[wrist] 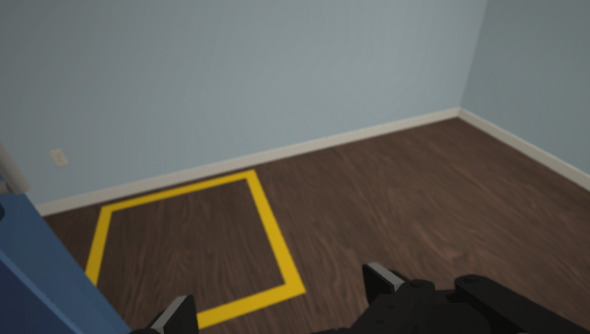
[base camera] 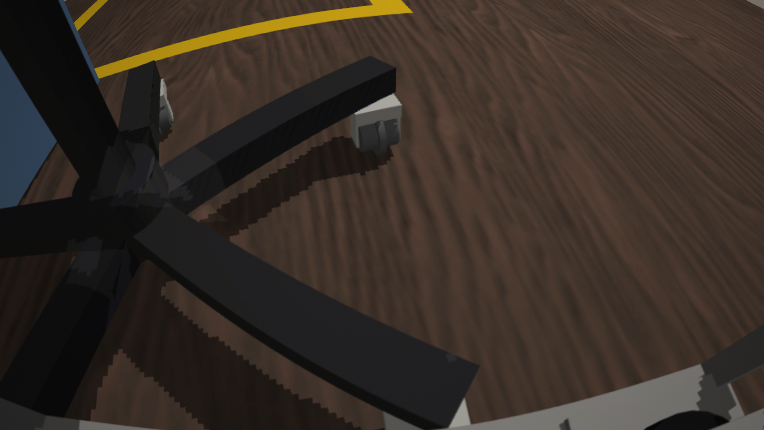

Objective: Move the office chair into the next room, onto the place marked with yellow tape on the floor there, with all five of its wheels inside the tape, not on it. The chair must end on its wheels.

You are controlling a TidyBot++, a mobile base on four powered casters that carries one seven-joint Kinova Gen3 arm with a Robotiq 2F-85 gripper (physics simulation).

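Frame: origin at the arm's base, x left, y back, z up, level; centimetres.
Seen in the pictures: gripper, between the fingertips: (wrist: pixel 282 299).
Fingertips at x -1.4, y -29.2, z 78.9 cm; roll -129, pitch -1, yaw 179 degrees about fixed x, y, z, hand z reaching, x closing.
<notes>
Offsets run from my fingertips to a thing's top centre. "spot": to the spot under its first point.
The office chair stands upright; its black five-armed base {spot: dy +4.6, dx +5.7, dz -107.8 cm} (base camera: pixel 299 299) fills the left of the base camera view, close to my robot's base. Two casters show there, one {spot: dy -20.0, dx -1.2, dz -113.2 cm} (base camera: pixel 378 125) under the right far arm and one (base camera: pixel 166 109) under the far left arm. They are on the near side of the yellow tape (base camera: pixel 240 38) (wrist: pixel 274 235), outside it. In the wrist view a blue part of the chair (wrist: pixel 55 270) shows at the lower left. My gripper (wrist: pixel 282 299) is open, its fingers apart with nothing between them, to the right of that blue part. The other wheels are hidden or out of view.
In the wrist view a pale blue wall (wrist: pixel 280 80) with a white baseboard (wrist: pixel 320 143) runs behind the taped square and meets another wall (wrist: pixel 535 90) at the right. A wall outlet (wrist: pixel 59 158) is at the left. Part of my robot's base (base camera: pixel 630 397) shows at the bottom.
</notes>
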